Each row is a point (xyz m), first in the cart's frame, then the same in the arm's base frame.
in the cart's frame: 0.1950 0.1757 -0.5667
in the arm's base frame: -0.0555 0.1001 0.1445
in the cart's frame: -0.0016 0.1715 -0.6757
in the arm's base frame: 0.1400 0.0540 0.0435
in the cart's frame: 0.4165 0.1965 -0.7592
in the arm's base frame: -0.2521 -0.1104 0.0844
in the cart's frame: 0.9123 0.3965 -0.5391
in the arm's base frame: -0.6937 -0.1442 0.4561
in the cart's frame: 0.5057 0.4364 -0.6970
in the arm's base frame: -0.2812 -0.2126 0.3254
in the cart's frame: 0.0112 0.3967 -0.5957
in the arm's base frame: 0.1797 -0.0105 0.2705
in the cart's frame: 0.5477 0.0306 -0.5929
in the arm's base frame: -0.4312 0.0902 0.0742
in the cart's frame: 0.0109 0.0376 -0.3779
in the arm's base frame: 0.0754 0.3660 0.1162
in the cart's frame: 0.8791 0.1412 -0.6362
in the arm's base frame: -0.7203 -0.0726 0.1918
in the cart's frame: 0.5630 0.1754 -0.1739
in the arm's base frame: -0.4353 0.3428 0.4388
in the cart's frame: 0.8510 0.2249 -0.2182
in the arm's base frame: -0.6980 0.2221 0.5003
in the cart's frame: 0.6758 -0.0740 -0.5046
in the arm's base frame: -0.5868 0.1943 0.0656
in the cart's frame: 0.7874 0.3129 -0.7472
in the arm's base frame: -0.5814 -0.2398 0.2460
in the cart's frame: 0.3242 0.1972 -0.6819
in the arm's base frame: -0.1676 -0.0302 0.1151
